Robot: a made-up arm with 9 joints. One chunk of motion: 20 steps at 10 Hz.
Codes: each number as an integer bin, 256 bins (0 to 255) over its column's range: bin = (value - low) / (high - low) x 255, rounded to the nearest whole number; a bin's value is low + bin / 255 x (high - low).
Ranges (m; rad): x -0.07..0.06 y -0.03..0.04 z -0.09..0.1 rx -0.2..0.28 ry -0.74..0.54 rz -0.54..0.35
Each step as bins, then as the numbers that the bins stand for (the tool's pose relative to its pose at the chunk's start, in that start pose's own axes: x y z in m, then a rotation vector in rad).
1 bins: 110 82 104 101 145 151
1 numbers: -0.0139 -0.0075 -0.0125 -0.0099 -0.0122 -0.0130
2 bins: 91 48 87 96 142 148
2 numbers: -0.0236 -0.0168 -0.0252 -0.0193 -0.0272 -0.0235
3 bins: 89 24 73 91 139 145
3 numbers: -0.0246 -0.0234 -0.0356 -0.0287 -0.0423 -0.0339
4 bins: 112 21 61 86 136 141
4 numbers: -0.0129 -0.0242 -0.0445 -0.0381 -0.0573 -0.0479
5 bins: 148 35 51 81 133 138
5 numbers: 0.0055 -0.0204 -0.0520 -0.0475 -0.0724 -0.0584
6 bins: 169 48 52 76 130 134
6 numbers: 0.0162 -0.0168 -0.0513 -0.0569 -0.0875 -0.0723
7 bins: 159 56 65 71 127 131
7 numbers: 0.0111 -0.0146 -0.0416 -0.0664 -0.1025 -0.0828
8 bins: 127 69 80 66 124 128
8 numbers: -0.0053 -0.0111 -0.0304 -0.0758 -0.1176 -0.0933
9 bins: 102 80 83 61 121 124
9 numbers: -0.0180 -0.0080 -0.0282 -0.0852 -0.1326 -0.1072
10 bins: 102 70 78 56 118 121
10 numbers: -0.0180 -0.0108 -0.0319 -0.0946 -0.1477 -0.1177
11 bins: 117 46 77 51 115 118
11 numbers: -0.0104 -0.0174 -0.0326 -0.1040 -0.1627 -0.1282
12 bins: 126 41 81 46 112 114
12 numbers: -0.0058 -0.0187 -0.0296 -0.1134 -0.1778 -0.1421
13 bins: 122 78 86 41 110 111
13 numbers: -0.0078 -0.0086 -0.0259 -0.1228 -0.1878 -0.1526
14 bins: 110 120 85 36 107 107
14 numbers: -0.0139 0.0029 -0.0267 -0.1322 -0.2029 -0.1665
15 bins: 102 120 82 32 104 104
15 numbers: -0.0180 0.0029 -0.0289 -0.1398 -0.2180 -0.1770
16 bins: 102 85 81 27 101 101
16 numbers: -0.0180 -0.0067 -0.0296 -0.1492 -0.2330 -0.1875
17 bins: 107 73 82 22 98 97
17 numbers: -0.0155 -0.0100 -0.0289 -0.1586 -0.2481 -0.2015
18 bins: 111 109 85 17 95 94
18 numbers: -0.0134 -0.0001 -0.0267 -0.1680 -0.2631 -0.2119
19 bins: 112 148 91 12 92 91
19 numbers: -0.0129 0.0106 -0.0222 -0.1774 -0.2782 -0.2224
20 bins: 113 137 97 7 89 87
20 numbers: -0.0124 0.0076 -0.0177 -0.1868 -0.2933 -0.2364
